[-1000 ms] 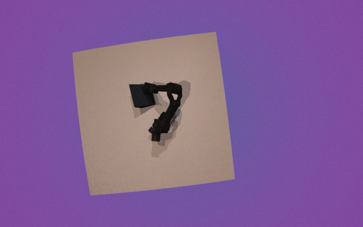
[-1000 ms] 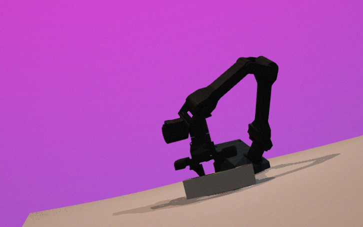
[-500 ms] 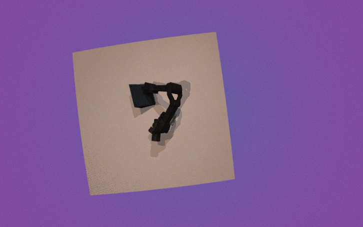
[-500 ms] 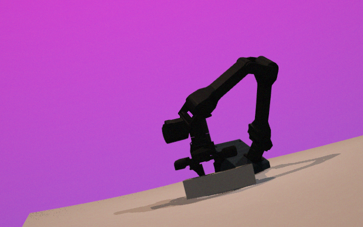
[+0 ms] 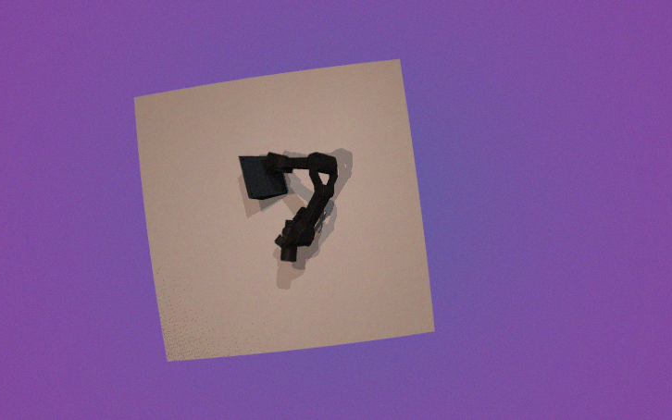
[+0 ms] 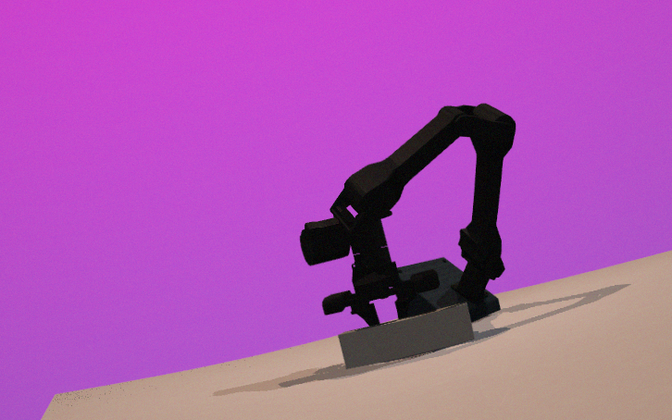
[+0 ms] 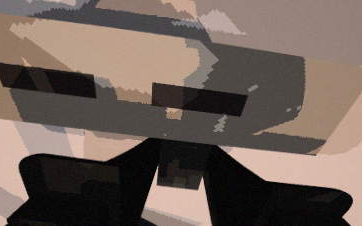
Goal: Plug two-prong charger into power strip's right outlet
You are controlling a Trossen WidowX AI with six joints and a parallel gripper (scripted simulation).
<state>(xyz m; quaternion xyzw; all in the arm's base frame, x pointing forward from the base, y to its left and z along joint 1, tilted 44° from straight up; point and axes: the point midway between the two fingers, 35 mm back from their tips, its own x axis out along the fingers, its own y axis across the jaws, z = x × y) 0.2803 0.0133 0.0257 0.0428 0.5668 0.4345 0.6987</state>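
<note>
Now: gripper tip 10 mm short of the two-prong charger, 10 mm to the right of it and 10 mm below it.
</note>
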